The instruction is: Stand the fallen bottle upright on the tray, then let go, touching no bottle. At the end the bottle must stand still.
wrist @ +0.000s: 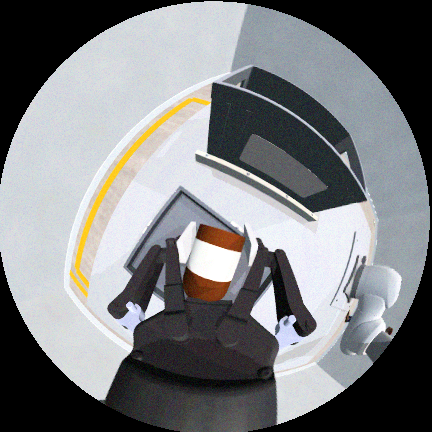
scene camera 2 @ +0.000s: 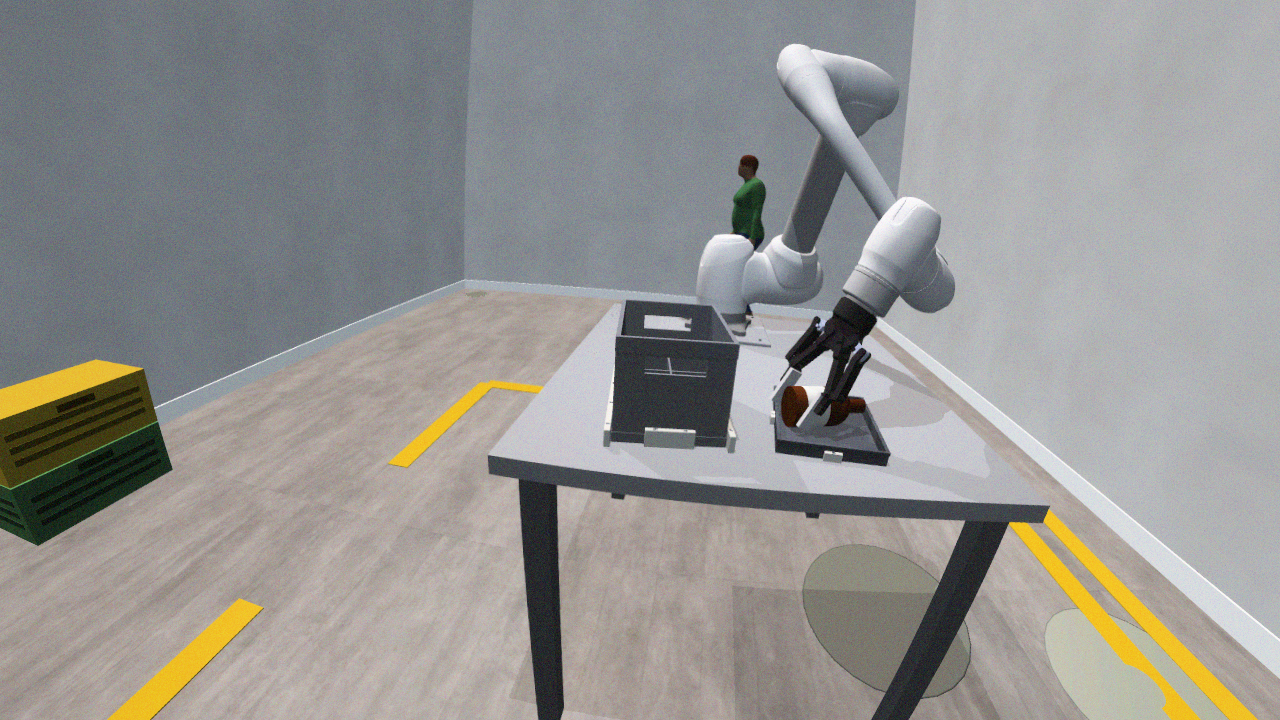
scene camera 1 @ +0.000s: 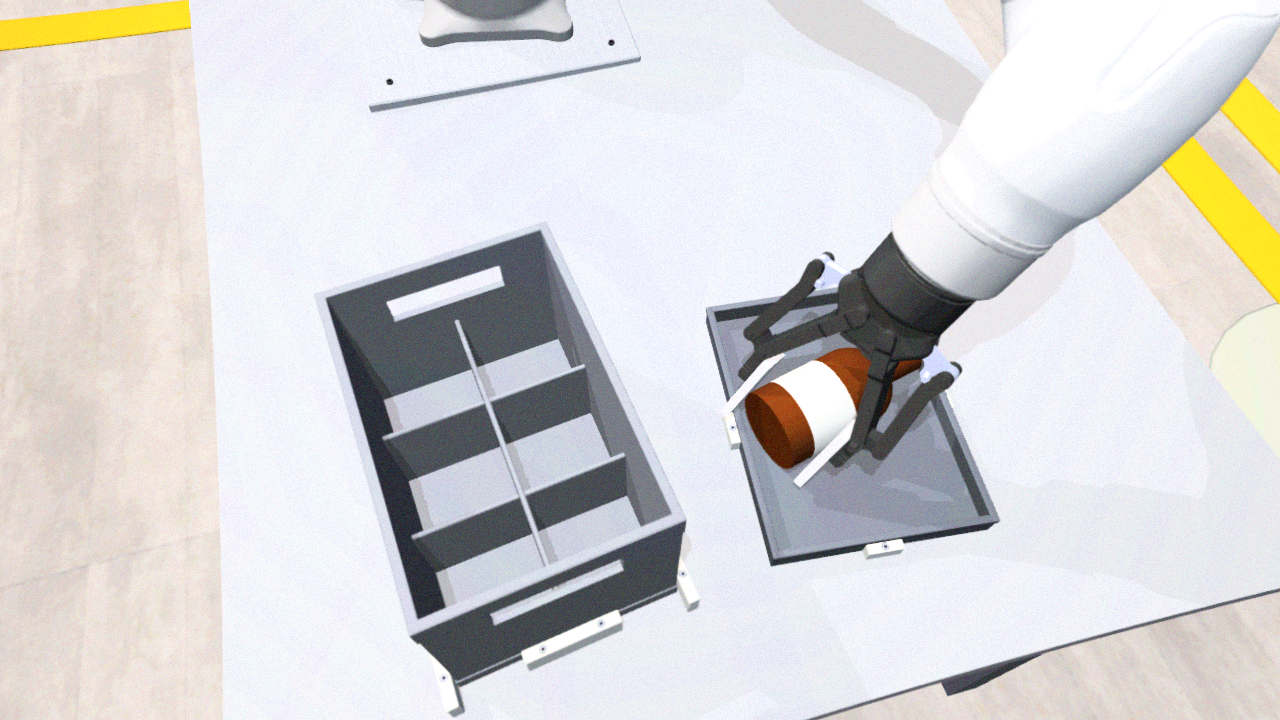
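Pixels of known places: gripper, between the fingertips: (wrist: pixel 219 230) (scene camera 2: pixel 788 414) (scene camera 1: pixel 767 440); arm's base, origin of its link: (wrist: pixel 353 279).
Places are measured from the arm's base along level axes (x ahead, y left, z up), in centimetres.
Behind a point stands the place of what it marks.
The brown bottle with a white label (scene camera 1: pixel 819 404) @[x 63.6, y 27.0, z 6.4 cm] (scene camera 2: pixel 792 401) @[x 65.1, y 23.5, z 4.3 cm] (wrist: pixel 212 260) @[x 62.9, y 27.0, z 6.5 cm] lies on its side over the dark grey tray (scene camera 1: pixel 904 501) @[x 70.1, y 34.4, z -0.8 cm] (scene camera 2: pixel 805 445) @[x 74.4, y 26.6, z 0.8 cm] (wrist: pixel 180 210) @[x 71.9, y 25.0, z -0.8 cm]. Its base points toward the divided crate and its neck toward the arm. My gripper (scene camera 1: pixel 761 449) @[x 64.3, y 23.2, z 1.5 cm] (scene camera 2: pixel 787 411) @[x 64.3, y 23.2, z 1.5 cm] (wrist: pixel 219 230) @[x 64.3, y 23.2, z 1.5 cm] comes in at a slant and is shut on the bottle, with one pale pad on each side of its body, near the base and label. The dark fingers hide part of the bottle in scene camera 1. The wrist view does not show the neck.
A tall dark crate with dividers (scene camera 1: pixel 653 564) @[x 76.6, y 11.6, z 9.0 cm] (scene camera 2: pixel 671 402) @[x 78.8, y 4.7, z 6.1 cm] (wrist: pixel 225 130) @[x 73.4, y 12.9, z 8.9 cm] stands beside the tray, its compartments empty. White blocks (scene camera 1: pixel 572 638) @[x 79.6, y 5.1, z 1.7 cm] (scene camera 1: pixel 884 548) @[x 74.4, y 31.3, z 0.2 cm] sit against the crate and tray. The arm's base (scene camera 1: pixel 494 17) @[x 7.9, y 0.1, z 2.6 cm] is at the back. A person in green (scene camera 2: pixel 748 201) is behind the table.
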